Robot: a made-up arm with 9 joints. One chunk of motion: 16 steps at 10 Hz.
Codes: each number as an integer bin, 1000 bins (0 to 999) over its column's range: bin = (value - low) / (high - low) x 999, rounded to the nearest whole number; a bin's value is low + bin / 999 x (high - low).
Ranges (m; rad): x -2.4..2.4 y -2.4..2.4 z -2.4..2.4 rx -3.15..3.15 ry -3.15..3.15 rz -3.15..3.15
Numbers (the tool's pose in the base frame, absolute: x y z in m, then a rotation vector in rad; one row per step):
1: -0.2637 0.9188 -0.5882 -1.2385 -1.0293 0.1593
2: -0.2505 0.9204 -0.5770 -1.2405 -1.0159 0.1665
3: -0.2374 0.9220 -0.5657 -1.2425 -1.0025 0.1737
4: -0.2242 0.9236 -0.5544 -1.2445 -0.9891 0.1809
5: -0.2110 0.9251 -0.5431 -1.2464 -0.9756 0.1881
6: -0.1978 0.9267 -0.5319 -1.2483 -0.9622 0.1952
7: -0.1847 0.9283 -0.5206 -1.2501 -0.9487 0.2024
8: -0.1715 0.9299 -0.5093 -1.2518 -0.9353 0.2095
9: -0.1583 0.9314 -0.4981 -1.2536 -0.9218 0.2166
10: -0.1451 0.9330 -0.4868 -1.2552 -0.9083 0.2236
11: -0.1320 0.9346 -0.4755 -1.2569 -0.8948 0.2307
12: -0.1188 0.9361 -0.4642 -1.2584 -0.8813 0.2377
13: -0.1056 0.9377 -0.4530 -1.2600 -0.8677 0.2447
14: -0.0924 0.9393 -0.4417 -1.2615 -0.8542 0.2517
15: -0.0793 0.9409 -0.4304 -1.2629 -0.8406 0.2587
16: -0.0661 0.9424 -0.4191 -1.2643 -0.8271 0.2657
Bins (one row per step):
1: 445 691 377 303 336 525
2: 447 691 379 303 338 526
3: 450 691 382 302 341 527
4: 453 692 384 302 343 528
5: 456 692 386 302 345 529
6: 458 692 389 302 347 530
7: 461 693 391 301 349 532
8: 464 693 394 301 351 533
9: 467 693 396 301 353 534
10: 469 694 398 300 355 535
11: 472 694 401 300 358 536
12: 475 694 403 300 360 537
13: 478 695 405 300 362 538
14: 480 695 408 299 364 539
15: 483 695 410 299 366 541
16: 486 696 412 299 368 542

